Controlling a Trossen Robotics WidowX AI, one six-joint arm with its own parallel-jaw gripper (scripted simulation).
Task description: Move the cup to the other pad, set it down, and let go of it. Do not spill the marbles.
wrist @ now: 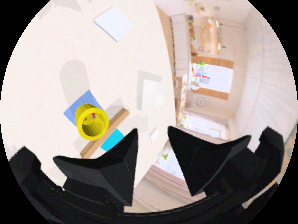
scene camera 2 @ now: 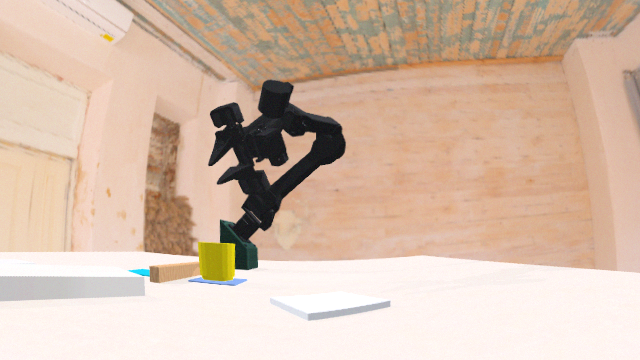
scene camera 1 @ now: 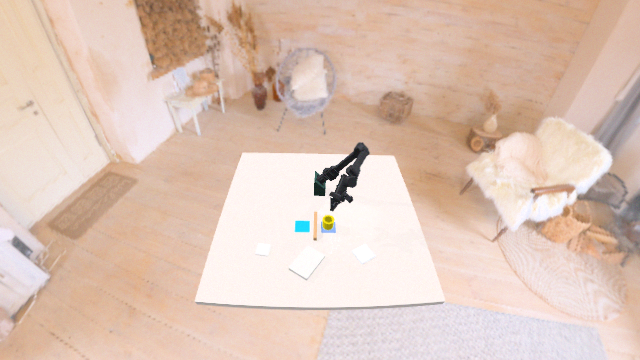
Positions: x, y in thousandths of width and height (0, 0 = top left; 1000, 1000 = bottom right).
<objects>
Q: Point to a wooden bar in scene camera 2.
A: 255, 760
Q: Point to a yellow cup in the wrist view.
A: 304, 587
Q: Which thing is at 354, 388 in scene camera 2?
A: My gripper.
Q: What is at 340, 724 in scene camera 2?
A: A yellow cup.
</objects>
